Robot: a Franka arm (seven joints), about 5 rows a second.
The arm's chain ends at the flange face. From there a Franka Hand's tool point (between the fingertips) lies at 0.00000 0.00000 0.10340 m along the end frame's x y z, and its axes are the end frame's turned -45 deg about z.
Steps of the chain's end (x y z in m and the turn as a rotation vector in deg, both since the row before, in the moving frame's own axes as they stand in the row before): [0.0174 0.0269 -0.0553 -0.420 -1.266 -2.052]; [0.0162 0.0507 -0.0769 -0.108 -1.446 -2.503]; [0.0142 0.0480 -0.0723 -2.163 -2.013 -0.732]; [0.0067 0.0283 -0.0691 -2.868 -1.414 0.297]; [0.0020 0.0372 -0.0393 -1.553 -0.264 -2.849]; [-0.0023 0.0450 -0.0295 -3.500 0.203 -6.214]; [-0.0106 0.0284 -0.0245 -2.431 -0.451 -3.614]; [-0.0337 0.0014 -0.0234 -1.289 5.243 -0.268]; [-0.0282 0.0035 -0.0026 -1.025 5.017 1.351]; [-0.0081 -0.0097 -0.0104 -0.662 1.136 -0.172]
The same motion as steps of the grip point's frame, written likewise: [-0.0089 0.0303 -0.0553 0.598 -1.192 -2.052]; [-0.0264 0.0456 -0.0769 0.946 -1.099 -2.503]; [-0.0292 0.0442 -0.0724 -0.106 -2.953 -0.732]; [-0.0207 0.0266 -0.0693 -1.028 -3.028 0.297]; [-0.0272 0.0294 -0.0393 -0.911 -1.285 -2.849]; [-0.0374 0.0351 -0.0297 -2.618 -2.331 -6.214]; [-0.0312 0.0152 -0.0246 -1.400 -2.038 -3.614]; [-0.0198 -0.0145 -0.0239 -4.619 2.796 -0.268]; [-0.0174 -0.0097 -0.0030 -4.272 2.823 1.351]; [0.0017 -0.0103 -0.0104 -1.271 0.335 -0.172]
